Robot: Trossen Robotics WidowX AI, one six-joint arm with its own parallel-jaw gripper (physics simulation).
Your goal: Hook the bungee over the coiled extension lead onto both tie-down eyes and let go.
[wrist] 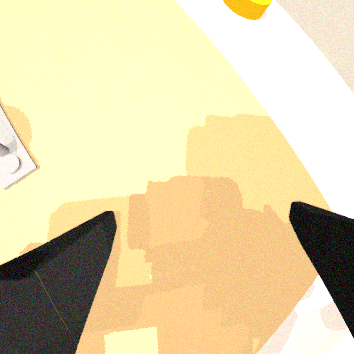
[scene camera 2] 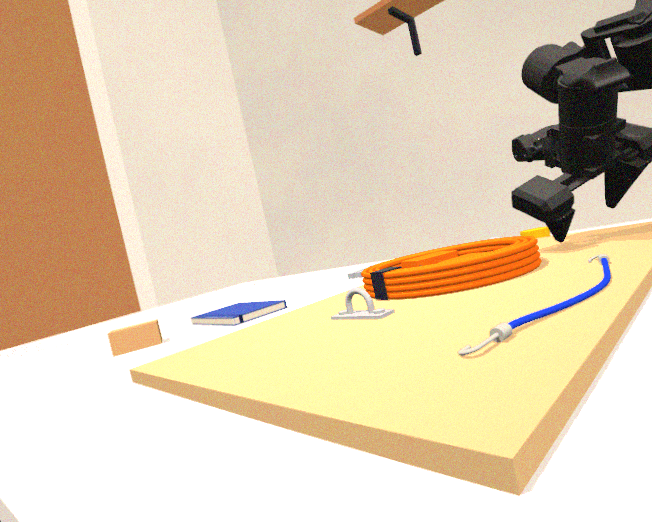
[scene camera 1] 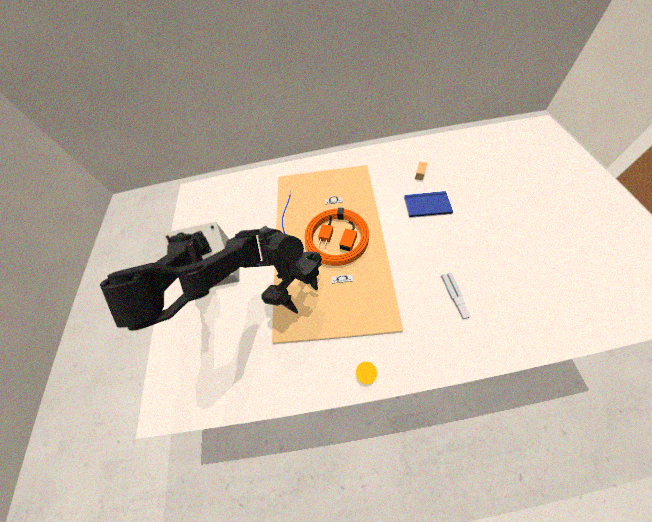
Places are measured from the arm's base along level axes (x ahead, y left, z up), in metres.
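Pixels of known places: gripper, fingertip midpoint: (wrist: 202, 214) (scene camera 2: 585, 223) (scene camera 1: 307, 300); arm's base at its link origin: (scene camera 1: 196, 245).
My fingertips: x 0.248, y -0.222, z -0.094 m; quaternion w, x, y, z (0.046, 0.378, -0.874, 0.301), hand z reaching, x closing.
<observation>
For each thing: its top centre in the pictures, then the offset to it from my fingertips. Level surfaces: height alone.
- blue bungee at its top centre: (scene camera 2: 578, 283) (scene camera 1: 285, 216) 0.013 m down, 0.006 m ahead, 0.319 m left
- orange coiled extension lead at its top centre: (scene camera 2: 443, 252) (scene camera 1: 336, 232) 0.011 m up, 0.142 m ahead, 0.178 m left
- far eye at its top centre: (scene camera 2: 355, 287) (scene camera 1: 333, 195) 0.007 m up, 0.179 m ahead, 0.328 m left
- wooden board at its surface level: 0.020 m down
- yellow disc at its top centre: (scene camera 2: 534, 229) (scene camera 1: 366, 372) 0.013 m down, 0.087 m ahead, 0.215 m right
- blue book at its top centre: (scene camera 2: 235, 309) (scene camera 1: 428, 202) 0.020 m down, 0.467 m ahead, 0.204 m left
- wooden block at its top centre: (scene camera 2: 133, 326) (scene camera 1: 422, 167) 0.002 m down, 0.515 m ahead, 0.344 m left
- grey tool at its top centre: (scene camera 1: 456, 294) 0.020 m down, 0.385 m ahead, 0.108 m right
The blue bungee (scene camera 1: 283, 213) (scene camera 2: 563, 306) lies slightly curved on the wooden board along its robot-side edge, a pale hook at each end. The orange coiled extension lead (scene camera 1: 364, 235) (scene camera 2: 457, 280) lies flat on the board between two tie-down eyes. The far eye (scene camera 1: 333, 200) (scene camera 2: 361, 312) shows in both scene views; the near eye (scene camera 1: 342, 278) (wrist: 11, 155) is partly cut off in the wrist view. Neither eye has a hook on it. My gripper (scene camera 1: 307, 300) (scene camera 2: 586, 222) (wrist: 202, 214) is open and empty above the board, beside the near eye and apart from the bungee.
The wooden board (scene camera 1: 348, 315) (scene camera 2: 337, 380) lies on the white table. A yellow disc (scene camera 1: 366, 373) (scene camera 2: 535, 232) (wrist: 250, 7) lies past the board's near end. A blue book (scene camera 1: 428, 204) (scene camera 2: 239, 313), a wooden block (scene camera 1: 421, 170) (scene camera 2: 135, 337) and a grey tool (scene camera 1: 454, 295) lie beyond the board.
</observation>
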